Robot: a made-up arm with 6 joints.
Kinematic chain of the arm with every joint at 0, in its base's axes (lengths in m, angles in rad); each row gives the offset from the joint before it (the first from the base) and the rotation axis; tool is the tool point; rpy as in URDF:
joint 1: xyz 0 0 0.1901 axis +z
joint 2: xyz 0 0 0 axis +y
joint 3: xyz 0.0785 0 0.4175 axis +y
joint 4: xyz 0.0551 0 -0.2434 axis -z
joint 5: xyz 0 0 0 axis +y
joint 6: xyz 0.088 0 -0.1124 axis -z
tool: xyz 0 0 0 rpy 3.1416 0 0
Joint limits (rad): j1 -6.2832..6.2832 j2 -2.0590..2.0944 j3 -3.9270..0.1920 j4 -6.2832..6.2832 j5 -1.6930..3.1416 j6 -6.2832..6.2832
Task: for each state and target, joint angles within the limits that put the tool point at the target. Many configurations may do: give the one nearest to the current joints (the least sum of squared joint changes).
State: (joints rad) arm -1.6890 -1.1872 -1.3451 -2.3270 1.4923 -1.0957
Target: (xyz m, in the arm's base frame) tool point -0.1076 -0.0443 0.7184
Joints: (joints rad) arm -1.7739 -0.7792 -0.9912 -2.1082 1.5694 -1.0957
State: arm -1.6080 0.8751 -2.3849 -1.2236 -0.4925 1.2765
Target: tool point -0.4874 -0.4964 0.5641
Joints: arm -2.4696 0.8263 -2.5273 -1.0426 -0.0970 1.2765
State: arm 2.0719 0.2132 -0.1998 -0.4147 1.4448 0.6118
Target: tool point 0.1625 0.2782 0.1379
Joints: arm 1.2341 0.6066 -0.6937 -0.7075 1.3883 0.6118
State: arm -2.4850 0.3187 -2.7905 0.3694 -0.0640 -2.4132
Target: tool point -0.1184 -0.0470 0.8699
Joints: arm -2.4413 0.4123 -3.3584 0.3125 -0.5028 -2.4132
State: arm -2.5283 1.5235 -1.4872 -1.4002 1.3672 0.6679
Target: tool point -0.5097 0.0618 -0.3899
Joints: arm -3.1436 1.9788 -2.2588 -1.6018 1.1041 0.6679
